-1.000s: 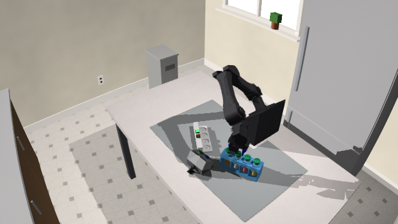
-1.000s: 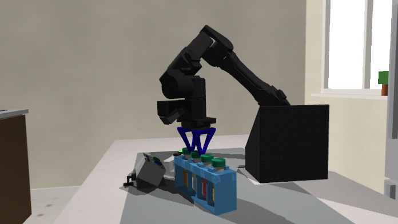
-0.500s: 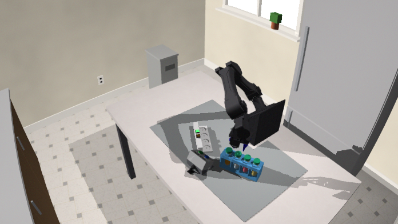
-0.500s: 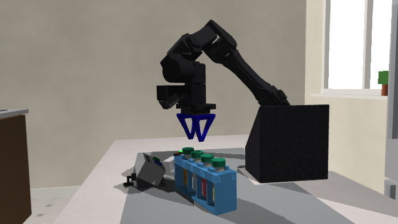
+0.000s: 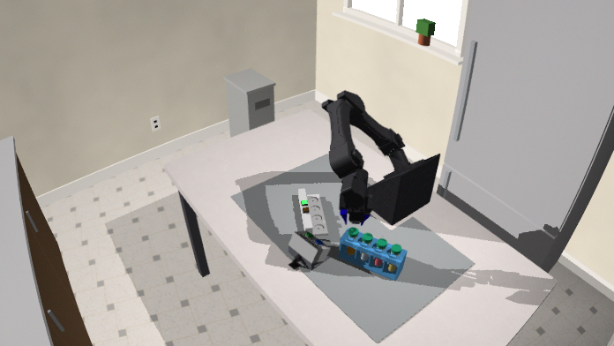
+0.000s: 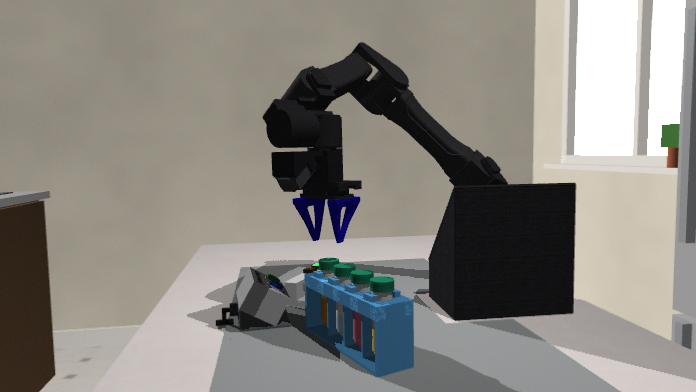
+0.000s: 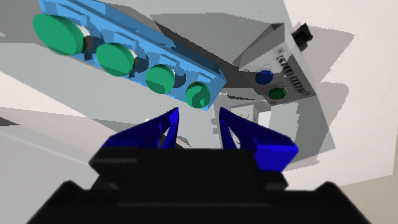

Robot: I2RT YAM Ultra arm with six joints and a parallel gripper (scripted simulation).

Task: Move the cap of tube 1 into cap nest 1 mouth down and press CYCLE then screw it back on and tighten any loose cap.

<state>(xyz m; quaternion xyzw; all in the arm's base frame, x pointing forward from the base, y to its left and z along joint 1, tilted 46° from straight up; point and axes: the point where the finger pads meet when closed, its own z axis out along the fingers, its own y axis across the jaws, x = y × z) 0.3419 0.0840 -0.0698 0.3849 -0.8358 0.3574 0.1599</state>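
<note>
Now: the green key 110 mm to the right of my hand, 90 mm below it and 90 mm ahead of it. From my hand the other things lie so: blue key (90 mm below, 90 mm ahead, 60 mm to the right); grey key box (110 mm below, 110 mm ahead, 80 mm to the right); green cap (150 mm to the left, 60 mm behind, 50 mm below).
</note>
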